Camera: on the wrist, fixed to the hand. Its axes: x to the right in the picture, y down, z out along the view.
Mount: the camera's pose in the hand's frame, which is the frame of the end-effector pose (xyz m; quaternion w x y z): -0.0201 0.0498 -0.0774 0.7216 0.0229 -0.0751 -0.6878
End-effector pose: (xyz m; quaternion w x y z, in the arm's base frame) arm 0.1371 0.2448 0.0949 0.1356 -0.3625 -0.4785 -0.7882
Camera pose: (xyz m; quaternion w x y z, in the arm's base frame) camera 0.1449 0.1510 0.0919 0.4719 -0.0114 0.6229 0.6239
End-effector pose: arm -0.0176 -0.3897 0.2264 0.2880 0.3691 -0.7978 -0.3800
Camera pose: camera 0.0325 -0.3821 0.3058 0.1219 -0.7931 0.3522 0.4817
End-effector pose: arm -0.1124 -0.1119 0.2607 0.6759 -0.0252 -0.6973 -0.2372
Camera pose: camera -0.0209 -0.0903 0.2543 0.2728 0.4591 -0.5767 -0.6182
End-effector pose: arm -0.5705 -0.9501 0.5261 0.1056 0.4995 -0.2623 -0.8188
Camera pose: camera -0.4977 -1.0083 0.5400 0.5182 -0.4818 -0.1276 0.6950
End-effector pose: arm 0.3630 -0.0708 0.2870 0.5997 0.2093 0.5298 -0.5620
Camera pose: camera 0.3805 0.0178 0.2602 0.0812 -0.2418 0.4684 -0.8459
